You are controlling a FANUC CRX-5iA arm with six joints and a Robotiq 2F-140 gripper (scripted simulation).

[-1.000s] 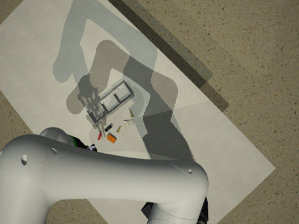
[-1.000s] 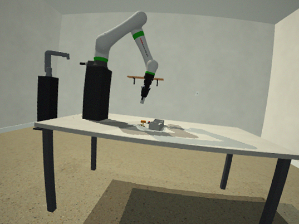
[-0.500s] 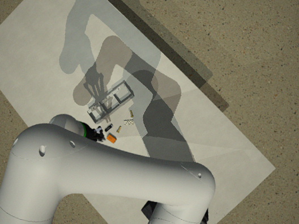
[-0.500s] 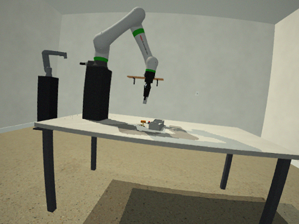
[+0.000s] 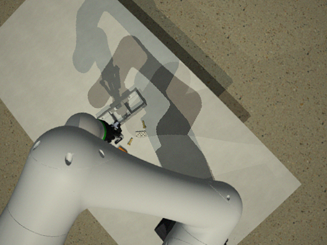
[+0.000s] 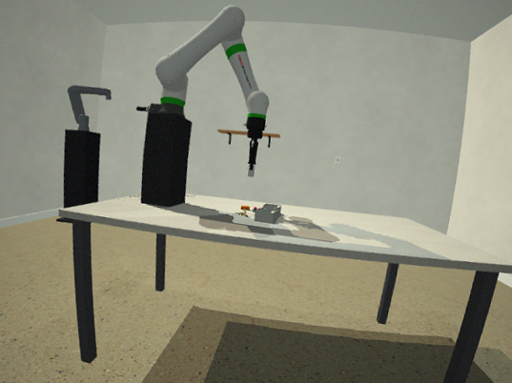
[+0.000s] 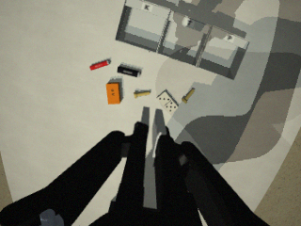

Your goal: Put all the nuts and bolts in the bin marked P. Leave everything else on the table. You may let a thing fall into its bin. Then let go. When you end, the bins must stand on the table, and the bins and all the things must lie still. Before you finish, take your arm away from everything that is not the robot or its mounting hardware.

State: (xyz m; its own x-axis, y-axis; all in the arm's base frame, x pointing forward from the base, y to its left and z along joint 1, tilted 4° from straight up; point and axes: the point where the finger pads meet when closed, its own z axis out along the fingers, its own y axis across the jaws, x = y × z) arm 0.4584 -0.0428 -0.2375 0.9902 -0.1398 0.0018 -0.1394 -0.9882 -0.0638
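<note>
The grey bin lies 20 cm below my hand, 11 cm ahead of it and 6 cm to the right of it. Also, from my hand: white domino-like tile (21 cm below, 4 cm to the right, 3 cm behind); then black cylinder (21 cm below, 5 cm to the left, 4 cm ahead); then orange block (21 cm below, 8 cm to the left, 2 cm behind).
</note>
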